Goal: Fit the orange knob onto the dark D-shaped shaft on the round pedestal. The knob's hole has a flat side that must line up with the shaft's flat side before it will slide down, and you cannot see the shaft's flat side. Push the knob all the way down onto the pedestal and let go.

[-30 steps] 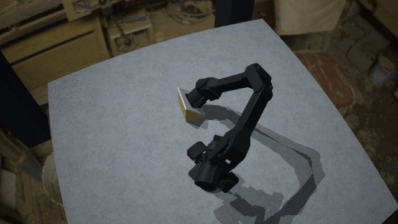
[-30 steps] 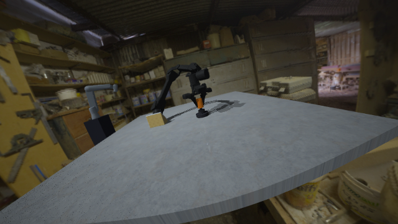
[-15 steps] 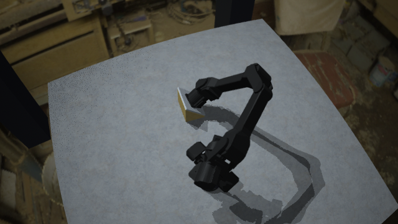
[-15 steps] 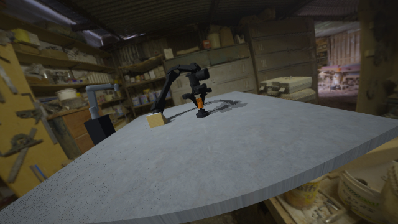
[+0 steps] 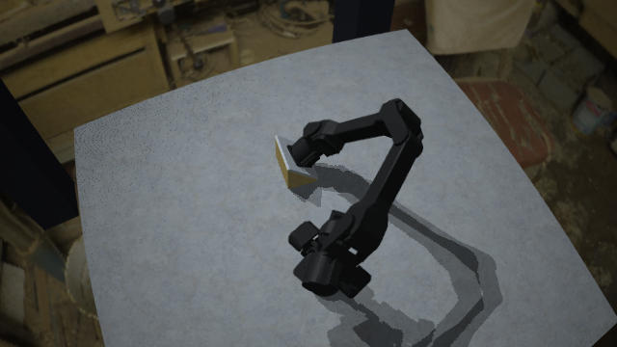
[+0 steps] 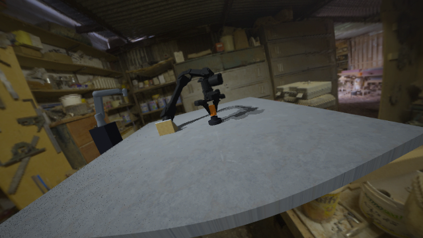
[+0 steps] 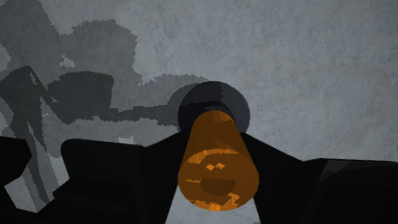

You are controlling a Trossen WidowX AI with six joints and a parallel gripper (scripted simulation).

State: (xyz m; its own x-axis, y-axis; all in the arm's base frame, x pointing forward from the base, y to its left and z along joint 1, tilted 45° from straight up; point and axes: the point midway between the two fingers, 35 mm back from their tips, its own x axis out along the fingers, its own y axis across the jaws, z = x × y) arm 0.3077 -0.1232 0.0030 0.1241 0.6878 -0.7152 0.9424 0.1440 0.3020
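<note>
My gripper tip is now 3 cm above the dark round pedestal. The rest, counted from my gripper tip: orange knob: 2 cm above.
</note>
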